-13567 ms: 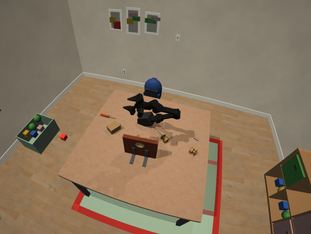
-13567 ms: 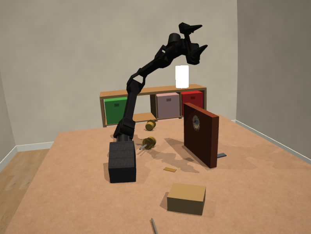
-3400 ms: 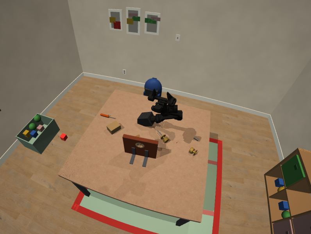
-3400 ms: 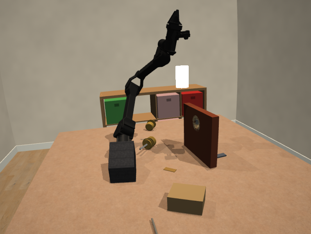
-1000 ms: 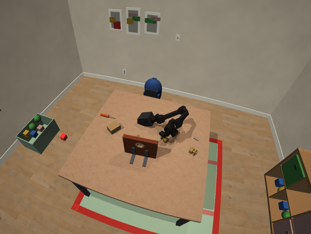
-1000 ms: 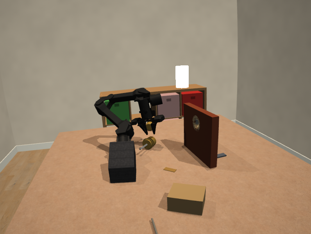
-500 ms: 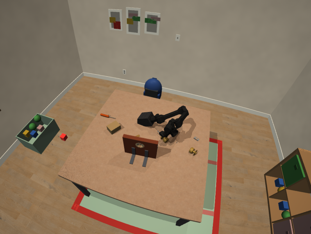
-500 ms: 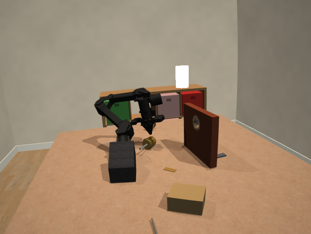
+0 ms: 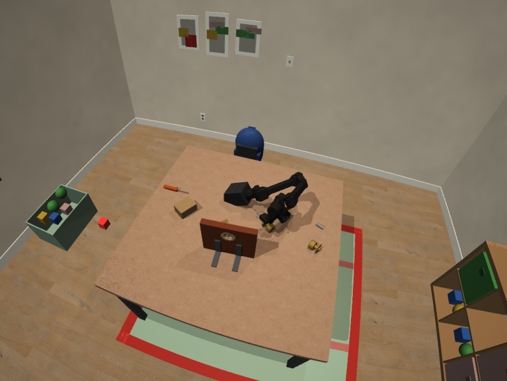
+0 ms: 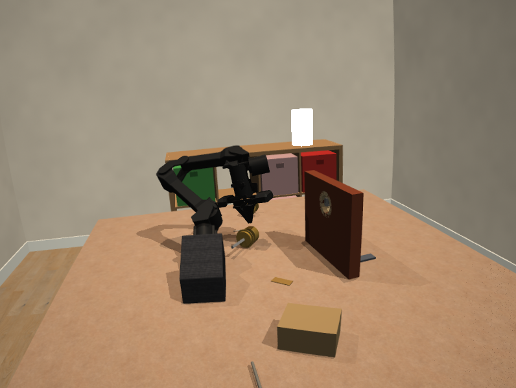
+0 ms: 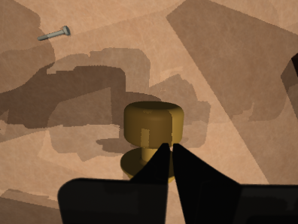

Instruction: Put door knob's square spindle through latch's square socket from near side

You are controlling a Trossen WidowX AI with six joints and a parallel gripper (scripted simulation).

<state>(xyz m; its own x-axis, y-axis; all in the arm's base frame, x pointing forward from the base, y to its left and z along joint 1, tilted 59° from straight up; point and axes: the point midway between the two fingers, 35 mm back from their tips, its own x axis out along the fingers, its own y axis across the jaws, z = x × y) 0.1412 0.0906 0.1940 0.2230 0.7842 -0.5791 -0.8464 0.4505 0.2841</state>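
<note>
My hand is 24 cm short of the dark red wooden door panel, 17 cm to the left of it and 4 cm below it. From my hand the other things lie so: tan box: 55 cm to the right, 8 cm below, 8 cm ahead; flat plate: 29 cm to the right, 11 cm below, 7 cm ahead; grey piece: 29 cm to the left, 16 cm behind, 11 cm below.
</note>
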